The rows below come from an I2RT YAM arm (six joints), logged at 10 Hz.
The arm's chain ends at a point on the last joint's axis. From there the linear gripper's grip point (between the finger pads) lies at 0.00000 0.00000 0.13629 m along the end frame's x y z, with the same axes.
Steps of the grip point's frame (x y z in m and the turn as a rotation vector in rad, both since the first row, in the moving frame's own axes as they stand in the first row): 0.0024 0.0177 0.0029 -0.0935 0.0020 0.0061; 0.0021 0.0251 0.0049 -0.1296 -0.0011 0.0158; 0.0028 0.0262 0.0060 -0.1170 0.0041 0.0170; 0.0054 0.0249 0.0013 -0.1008 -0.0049 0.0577; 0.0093 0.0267 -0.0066 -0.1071 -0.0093 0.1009; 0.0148 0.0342 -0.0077 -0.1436 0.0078 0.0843; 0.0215 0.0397 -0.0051 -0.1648 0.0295 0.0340; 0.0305 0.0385 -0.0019 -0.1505 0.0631 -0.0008
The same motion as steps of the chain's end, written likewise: 0.0022 0.0050 0.0035 -0.0935 0.0020 0.0061; 0.0024 0.0075 0.0060 -0.1296 -0.0011 0.0158; 0.0024 0.0103 0.0069 -0.1170 0.0041 0.0170; 0.0065 0.0112 0.0020 -0.1008 -0.0049 0.0577; 0.0113 0.0122 -0.0058 -0.1071 -0.0093 0.1009; 0.0146 0.0147 -0.0063 -0.1436 0.0078 0.0843; 0.0179 0.0173 -0.0032 -0.1648 0.0295 0.0340; 0.0219 0.0181 -0.0001 -0.1505 0.0631 -0.0008
